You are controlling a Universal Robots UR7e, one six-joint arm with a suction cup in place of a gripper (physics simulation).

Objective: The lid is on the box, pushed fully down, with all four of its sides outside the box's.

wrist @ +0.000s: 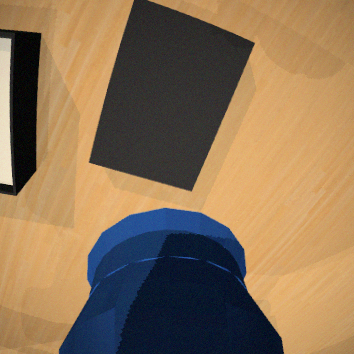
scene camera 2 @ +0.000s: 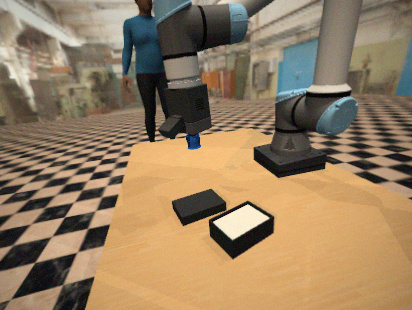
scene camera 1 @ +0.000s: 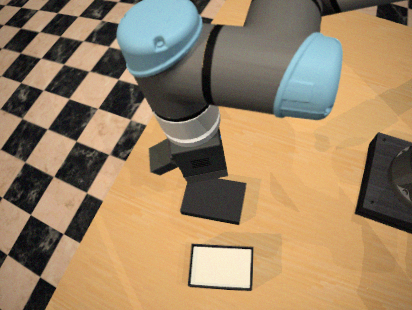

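Seen in the pictures: hand, its tool point: (wrist: 166, 278) (scene camera 2: 194, 146); arm's base, origin of its link: (scene camera 2: 289, 148).
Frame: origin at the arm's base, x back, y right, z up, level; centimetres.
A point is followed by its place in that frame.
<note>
The black lid (scene camera 1: 214, 200) @(x -44.7, y -12.9, z -3.5 cm) (scene camera 2: 199, 206) @(x -45.7, y -14.6, z -3.5 cm) (wrist: 172, 95) @(x -45.8, y -11.9, z -3.5 cm) lies flat on the table, top face up, beside the box and apart from it. The box (scene camera 1: 190, 267) @(x -45.6, y -28.3, z -1.4 cm) (scene camera 2: 235, 245) @(x -44.4, y -31.8, z -2.9 cm) (wrist: 26, 110) @(x -40.7, y -22.5, z -4.0 cm) stands upright on the table with black walls; its top is uncovered and a cream-white surface shows inside the rim. In the wrist view part of the box shows at the left edge. My gripper, a blue suction cup (scene camera 2: 194, 148) (wrist: 166, 215), hangs high above the table with nothing on it. In scene camera 1 the cup is hidden by the arm.
The robot's dark base block (scene camera 1: 369, 175) @(x -11.6, y -0.7, z -1.3 cm) (scene camera 2: 290, 162) @(x -8.4, y -9.2, z -0.9 cm) stands on the wooden table (scene camera 1: 150, 240) @(x -56.6, y -24.5, z -6.1 cm) (scene camera 2: 160, 265) @(x -59.2, y -26.3, z -6.1 cm), at the right in both scene views. A person (scene camera 2: 145, 50) in a blue top stands behind the table. The table's left edge borders the checkered floor (scene camera 1: 50, 150).
</note>
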